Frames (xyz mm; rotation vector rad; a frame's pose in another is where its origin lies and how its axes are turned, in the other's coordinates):
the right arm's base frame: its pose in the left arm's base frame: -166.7 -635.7 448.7 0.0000 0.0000 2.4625
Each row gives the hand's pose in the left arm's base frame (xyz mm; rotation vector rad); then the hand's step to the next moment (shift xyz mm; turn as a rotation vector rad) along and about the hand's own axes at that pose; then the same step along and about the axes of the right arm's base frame.
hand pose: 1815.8 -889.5 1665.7 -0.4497 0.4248 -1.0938
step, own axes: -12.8 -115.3 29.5 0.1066 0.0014 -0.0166
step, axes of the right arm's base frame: 40.2 69.7 88.6 -0.0890 0.0553 -0.0259
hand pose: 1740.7 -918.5 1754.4 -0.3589 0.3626 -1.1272
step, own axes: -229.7 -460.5 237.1 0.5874 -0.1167 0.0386
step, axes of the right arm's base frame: 307.8 176.6 441.7 -0.4808 0.3580 0.0289
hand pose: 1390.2 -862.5 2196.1 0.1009 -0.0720 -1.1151
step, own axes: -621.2 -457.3 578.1 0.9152 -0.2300 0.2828
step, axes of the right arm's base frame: 787.2 207.7 516.1 -0.7163 0.6241 0.2605
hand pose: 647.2 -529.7 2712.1 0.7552 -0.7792 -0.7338
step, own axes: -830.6 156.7 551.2 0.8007 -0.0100 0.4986
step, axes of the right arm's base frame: 999.6 72.0 118.3 -0.4966 0.6231 0.5049
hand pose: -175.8 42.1 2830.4 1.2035 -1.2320 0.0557
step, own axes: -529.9 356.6 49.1 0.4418 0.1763 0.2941
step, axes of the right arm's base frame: 620.1 -24.4 -159.0 -0.1367 0.3700 0.3964
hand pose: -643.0 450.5 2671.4 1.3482 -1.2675 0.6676
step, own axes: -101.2 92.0 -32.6 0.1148 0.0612 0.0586
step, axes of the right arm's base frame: 129.3 3.9 -55.1 -0.0159 0.0868 0.1121
